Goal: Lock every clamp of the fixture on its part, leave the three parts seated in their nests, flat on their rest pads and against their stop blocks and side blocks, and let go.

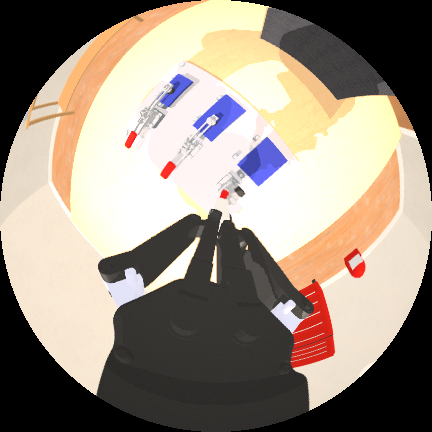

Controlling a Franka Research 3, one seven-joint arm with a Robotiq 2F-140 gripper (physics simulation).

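A pale fixture plate carries three blue parts and three clamps. The far left blue part has its clamp arm over it, with the red handle lying outward. The middle blue part has its clamp arm reaching over it, with the red handle lying outward. The right blue part has no clamp arm over it. Its clamp stands open, its black tip beside it and its red handle close to my fingertips. My gripper is shut and empty, at this clamp; contact cannot be told.
A dark grey block-like object stands at the upper right, beyond the fixture. A red slatted object and a small red object show at the lower right, past the table's wood-coloured edge. A wooden frame shows at the left.
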